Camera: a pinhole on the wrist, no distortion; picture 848 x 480 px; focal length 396.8 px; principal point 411.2 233.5 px. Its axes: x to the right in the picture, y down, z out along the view. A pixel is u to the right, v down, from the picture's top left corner.
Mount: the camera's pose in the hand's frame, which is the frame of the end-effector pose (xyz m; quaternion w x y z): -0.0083 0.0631 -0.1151 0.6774 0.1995 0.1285 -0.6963
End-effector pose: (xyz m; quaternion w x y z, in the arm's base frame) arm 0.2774 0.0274 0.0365 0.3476 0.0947 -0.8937 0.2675
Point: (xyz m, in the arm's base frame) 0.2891 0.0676 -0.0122
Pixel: 268.5 159.9
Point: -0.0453 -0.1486 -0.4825
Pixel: 124.4 203.7
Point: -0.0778 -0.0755 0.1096
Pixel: outside the picture
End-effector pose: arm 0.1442 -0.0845 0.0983 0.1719 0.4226 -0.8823 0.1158
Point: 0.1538 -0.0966 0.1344
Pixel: 533.6 370.0
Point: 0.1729 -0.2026 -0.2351
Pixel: 342.5 225.0
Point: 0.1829 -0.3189 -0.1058
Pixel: 440.4 339.6
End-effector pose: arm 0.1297 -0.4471 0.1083 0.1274 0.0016 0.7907 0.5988
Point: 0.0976 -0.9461 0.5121
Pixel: behind the camera
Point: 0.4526 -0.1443 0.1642
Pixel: 194.5 18.2
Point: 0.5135 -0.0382 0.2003
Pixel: 148.9 15.5
